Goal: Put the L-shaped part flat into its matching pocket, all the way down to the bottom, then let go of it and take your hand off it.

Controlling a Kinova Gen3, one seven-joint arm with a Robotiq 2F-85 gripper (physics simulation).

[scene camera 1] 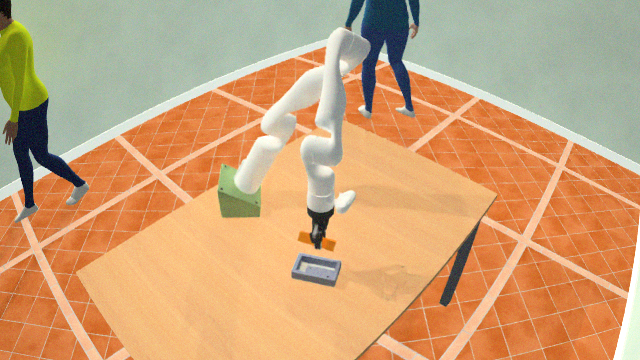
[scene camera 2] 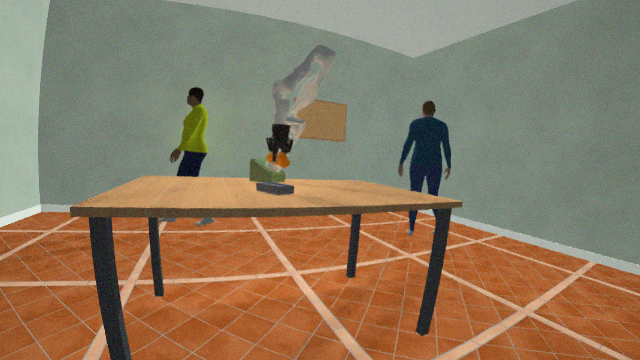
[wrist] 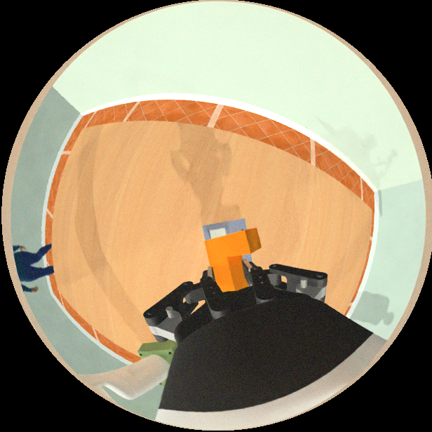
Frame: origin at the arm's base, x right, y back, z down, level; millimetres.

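Seen in the pictures: gripper, fingertip midpoint: [scene camera 1: 319,243] [scene camera 2: 279,162]; arm's base at its link origin: [scene camera 1: 245,185] [scene camera 2: 272,168].
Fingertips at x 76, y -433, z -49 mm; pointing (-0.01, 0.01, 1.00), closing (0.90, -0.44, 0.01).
Pixels of each thing's top centre, then the offset from my fingertips to it. Level surfaces: height alone.
- orange L-shaped part at its top centre: [scene camera 1: 316,235] [scene camera 2: 276,151] dx +13, dy +1, dz -46 mm
- grey-blue pocket block at its top centre: [scene camera 1: 316,266] [scene camera 2: 274,183] dx +14, dy +0, dz +90 mm
- wooden table at its surface level: dz +126 mm
The orange L-shaped part [scene camera 1: 328,244] [scene camera 2: 283,161] [wrist: 225,247] is held in the air, clear of the grey-blue pocket block [scene camera 1: 314,277] [scene camera 2: 275,189] [wrist: 240,224]. My gripper [scene camera 1: 318,245] [scene camera 2: 274,158] [wrist: 227,269] is shut on the part, one finger on each side of its long leg. In the wrist view the part's short leg points right at its far end. The block sits on the table; in scene camera 1 its recess shows open, with a pale patch and a small dark hole. In the wrist view the part hides much of the block.
The block stands on the wooden table [scene camera 1: 200,300] [scene camera 2: 175,200] [wrist: 135,200]. The green arm mount [scene camera 1: 239,204] [scene camera 2: 259,171] [wrist: 156,348] stands at the table's back left in scene camera 1. Two people, in yellow [scene camera 1: 22,70] [scene camera 2: 196,127] and in blue [scene camera 1: 387,20] [scene camera 2: 429,137], are beyond the table.
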